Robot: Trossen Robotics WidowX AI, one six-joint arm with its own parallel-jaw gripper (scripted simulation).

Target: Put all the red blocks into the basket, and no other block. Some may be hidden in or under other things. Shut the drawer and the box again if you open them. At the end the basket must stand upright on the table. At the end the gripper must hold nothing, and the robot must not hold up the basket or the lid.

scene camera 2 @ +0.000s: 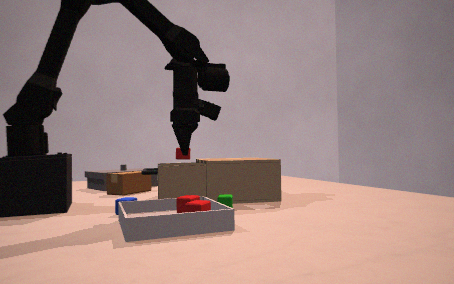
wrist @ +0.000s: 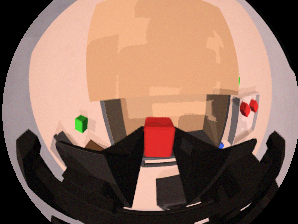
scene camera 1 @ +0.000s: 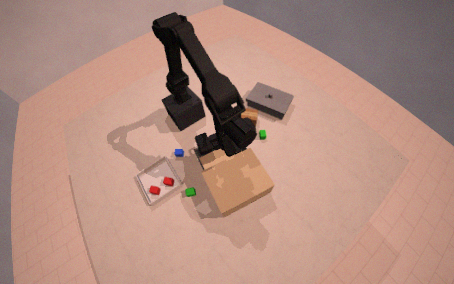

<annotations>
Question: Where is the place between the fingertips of the gripper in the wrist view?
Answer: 158, 130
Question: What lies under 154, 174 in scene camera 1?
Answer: A grey basket.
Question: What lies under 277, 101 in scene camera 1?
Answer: A lid.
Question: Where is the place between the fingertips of the gripper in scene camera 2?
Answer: At 185, 155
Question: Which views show the grey basket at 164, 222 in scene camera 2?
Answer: Scene camera 2, the wrist view and scene camera 1: all of them.
</annotations>
